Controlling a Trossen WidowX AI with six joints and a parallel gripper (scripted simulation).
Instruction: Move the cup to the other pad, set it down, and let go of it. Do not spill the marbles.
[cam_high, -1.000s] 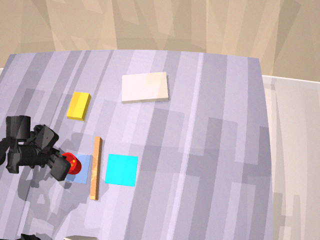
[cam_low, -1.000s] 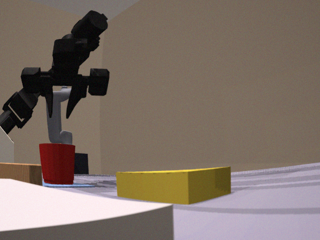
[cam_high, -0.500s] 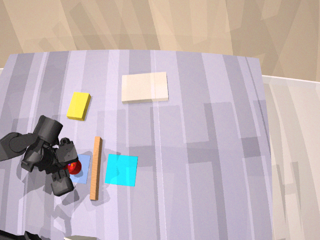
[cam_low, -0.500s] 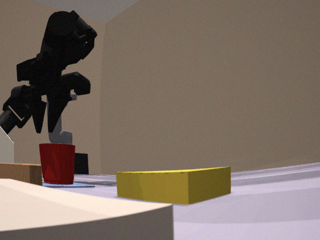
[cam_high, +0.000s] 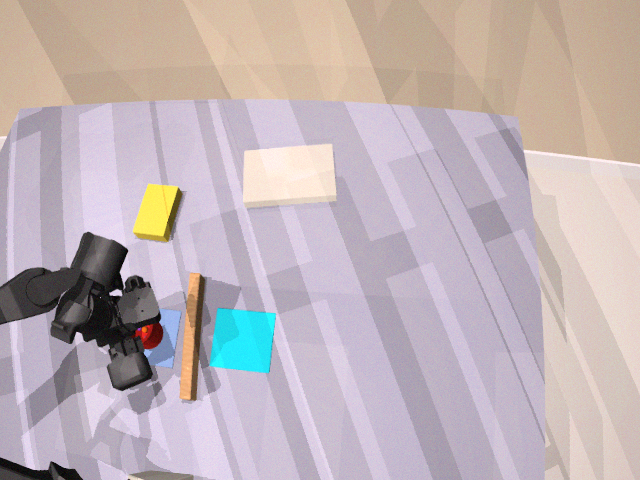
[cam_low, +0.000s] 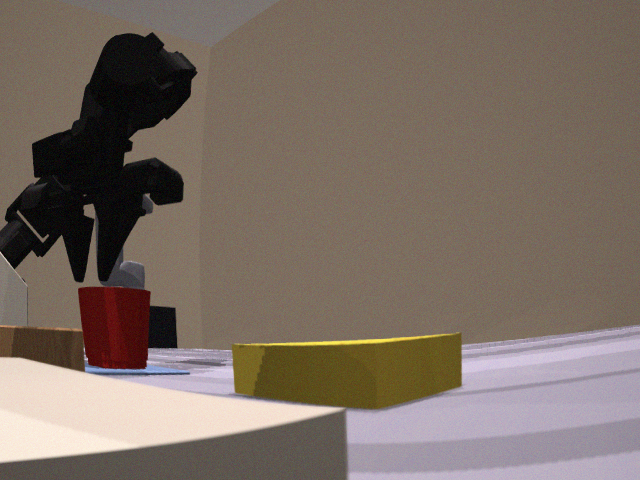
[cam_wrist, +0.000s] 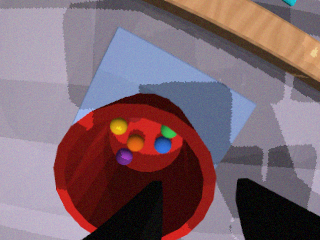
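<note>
Now: gripper tip 20 mm short of the light blue pad, 10 mm to the right of it and 90 mm above it. The rest, counted from my gripper tip: yellow block 270 mm ahead, 10 mm to the left, 70 mm below; wooden block 20 mm ahead, 80 mm to the right, 70 mm below; cyan pad 10 mm ahead, 170 mm to the right, 90 mm below.
</note>
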